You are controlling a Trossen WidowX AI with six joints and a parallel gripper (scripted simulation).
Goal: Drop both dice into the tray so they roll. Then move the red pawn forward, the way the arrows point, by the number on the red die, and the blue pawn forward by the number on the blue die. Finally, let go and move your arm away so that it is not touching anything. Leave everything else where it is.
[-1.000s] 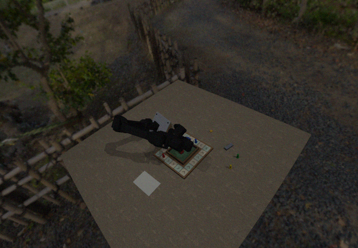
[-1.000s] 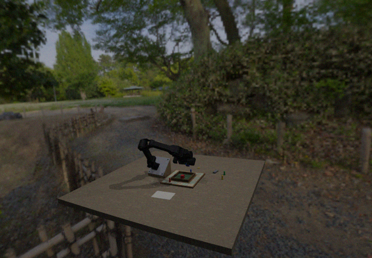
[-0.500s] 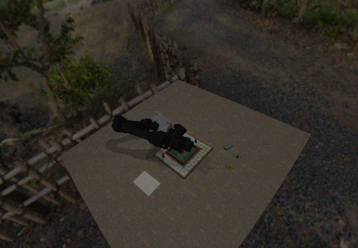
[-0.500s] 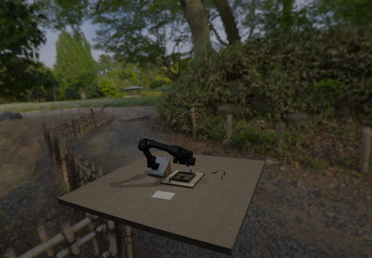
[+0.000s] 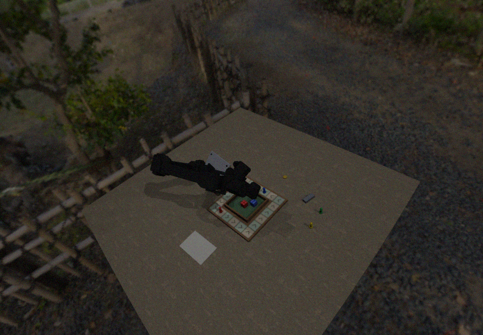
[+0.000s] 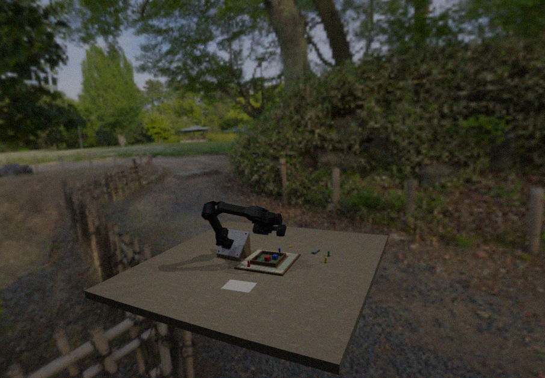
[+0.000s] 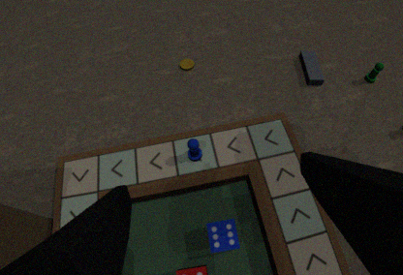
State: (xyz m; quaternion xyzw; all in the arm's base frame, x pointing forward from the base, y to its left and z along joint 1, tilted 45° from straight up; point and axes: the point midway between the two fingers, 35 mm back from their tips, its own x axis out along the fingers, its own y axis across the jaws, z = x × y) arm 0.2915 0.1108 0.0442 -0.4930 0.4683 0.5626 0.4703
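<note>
My gripper tip is 16 cm to the left of the red pawn, 13 cm above it and 7 cm past it. Round my gripper tip: blue pawn (13 cm below, 7 cm to the left, 2 cm behind); then grey block (20 cm to the left, 16 cm ahead, 15 cm below); then green tray (15 cm below, 4 cm to the right, 2 cm behind).
</note>
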